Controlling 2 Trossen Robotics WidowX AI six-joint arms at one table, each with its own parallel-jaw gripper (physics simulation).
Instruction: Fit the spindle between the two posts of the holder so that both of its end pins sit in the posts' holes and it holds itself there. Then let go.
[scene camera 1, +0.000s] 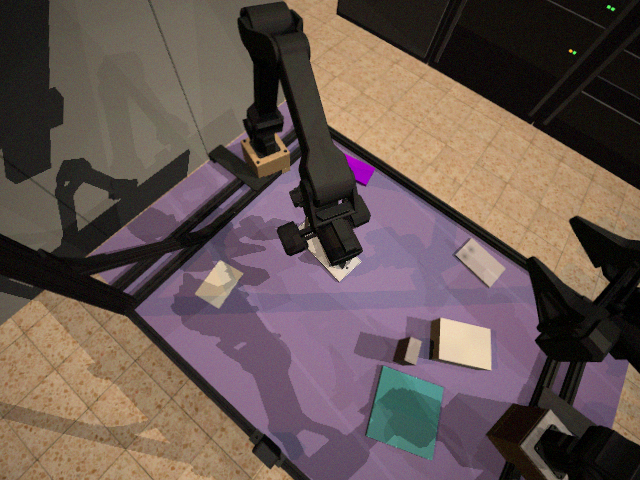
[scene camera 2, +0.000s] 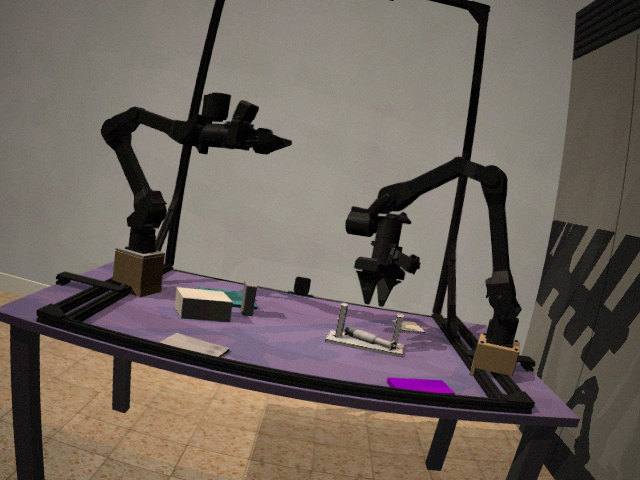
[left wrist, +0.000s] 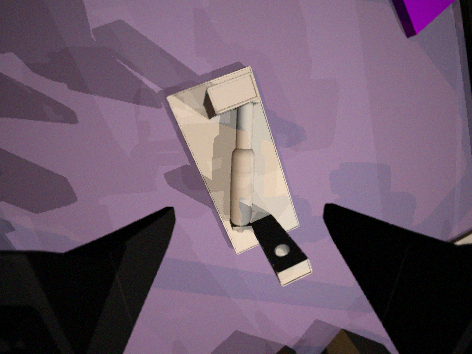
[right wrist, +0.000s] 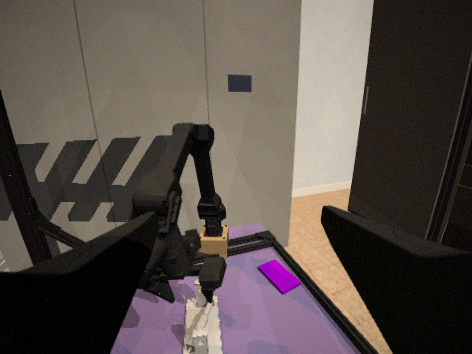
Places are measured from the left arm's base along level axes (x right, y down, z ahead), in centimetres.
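Pixels of known places: left gripper, fingertip midpoint: (scene camera 2: 374, 305) (left wrist: 249, 212) (right wrist: 191, 301); right gripper, fingertip midpoint: (scene camera 1: 552, 236) (scene camera 2: 284, 140) (right wrist: 240, 216); left arm's base at its link origin: (scene camera 1: 265, 146) (scene camera 2: 499, 342) (right wrist: 213, 231); right arm's base at its link origin: (scene camera 1: 555, 451) (scene camera 2: 140, 250).
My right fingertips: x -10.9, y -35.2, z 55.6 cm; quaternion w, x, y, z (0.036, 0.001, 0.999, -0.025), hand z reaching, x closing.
Ahead of a thing's pixels: the offset from my right fingertips to its top centre.
The grey-white spindle {dx +10.0, dy +39.9, dz -25.1 cm} (scene camera 2: 367, 336) (left wrist: 242, 185) (right wrist: 202, 317) lies low over the pale base of the holder {dx +9.8, dy +42.2, dz -24.4 cm} (scene camera 2: 333, 339) (left wrist: 197, 142) (scene camera 1: 342, 273), slanted to its long side. Its ends are near the feet of the two posts, well below the post tops. In the left wrist view the near post {dx +8.6, dy +34.4, dz -17.9 cm} (left wrist: 294, 272) shows an empty hole close to its top; the far post {dx +11.1, dy +34.4, dz -30.9 cm} (left wrist: 232, 95) hides the spindle's far end. My left gripper (scene camera 2: 374, 303) (left wrist: 249, 212) is open and empty, above the holder. My right gripper (scene camera 1: 552, 240) (scene camera 2: 286, 142) (right wrist: 240, 216) is open and empty, high and far from the holder.
A cream box {dx -3.7, dy +38.1, dz +12.4 cm} (scene camera 1: 462, 343) (scene camera 2: 204, 303), a small upright block {dx +8.7, dy +35.4, dz +6.7 cm} (scene camera 1: 408, 351) (scene camera 2: 248, 299) and a teal sheet {dx +15.2, dy +42.1, dz +16.7 cm} (scene camera 1: 405, 413) are on the table. A magenta plate {dx -10.7, dy +42.1, dz -42.1 cm} (scene camera 2: 419, 385) (right wrist: 279, 276) lies near one table edge. Two pale flat plates {dx -24.7, dy +42.5, dz +0.2 cm} (scene camera 1: 479, 261) {dx +37.5, dy +42.8, dz -29.3 cm} (scene camera 1: 219, 284) lie apart from the holder.
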